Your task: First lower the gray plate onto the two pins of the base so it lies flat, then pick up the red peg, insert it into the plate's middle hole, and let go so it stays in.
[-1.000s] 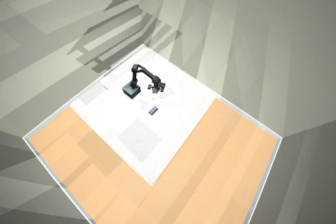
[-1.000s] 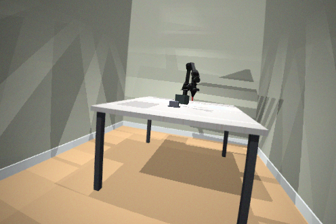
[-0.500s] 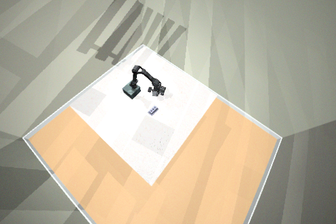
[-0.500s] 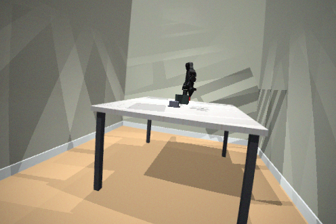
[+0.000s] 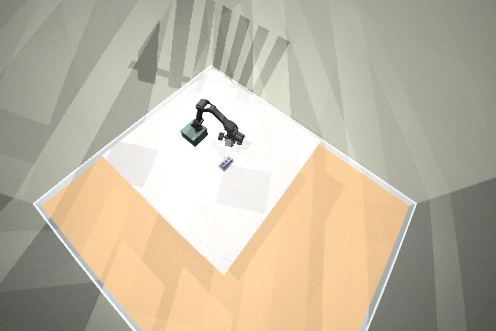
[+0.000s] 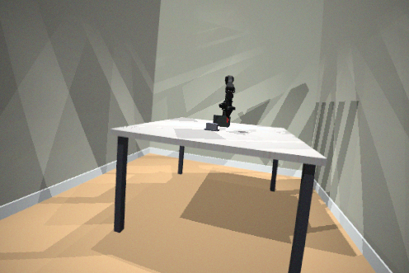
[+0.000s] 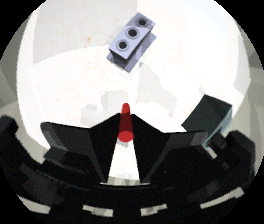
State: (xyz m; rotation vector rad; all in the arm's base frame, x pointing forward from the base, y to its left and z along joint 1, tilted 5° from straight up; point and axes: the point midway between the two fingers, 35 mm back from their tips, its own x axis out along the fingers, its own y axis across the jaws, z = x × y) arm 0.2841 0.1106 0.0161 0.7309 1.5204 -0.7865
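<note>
Right now my gripper tip is 8 cm short of the gray plate, 11 cm to the left of it and 7 cm above it. Round my gripper tip: base (8 cm ahead, 11 cm to the right, 10 cm below); red peg (right at my gripper tip).
</note>
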